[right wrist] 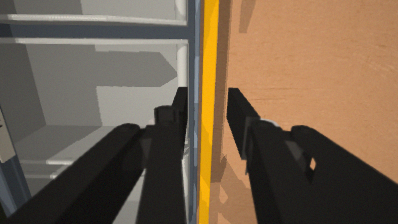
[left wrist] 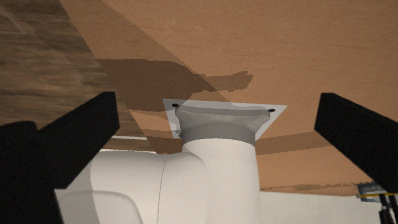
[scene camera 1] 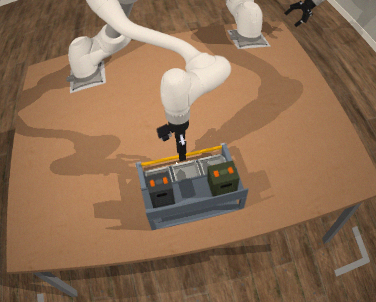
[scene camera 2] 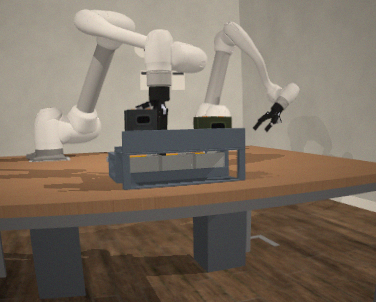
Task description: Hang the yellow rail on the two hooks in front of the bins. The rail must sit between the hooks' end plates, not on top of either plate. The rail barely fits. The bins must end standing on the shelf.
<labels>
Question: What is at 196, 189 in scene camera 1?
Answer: A blue-grey shelf.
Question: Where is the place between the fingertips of the left gripper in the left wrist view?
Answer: At 216, 110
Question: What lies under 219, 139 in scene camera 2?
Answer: A blue-grey shelf.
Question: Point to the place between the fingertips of the right gripper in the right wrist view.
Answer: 207, 102
</labels>
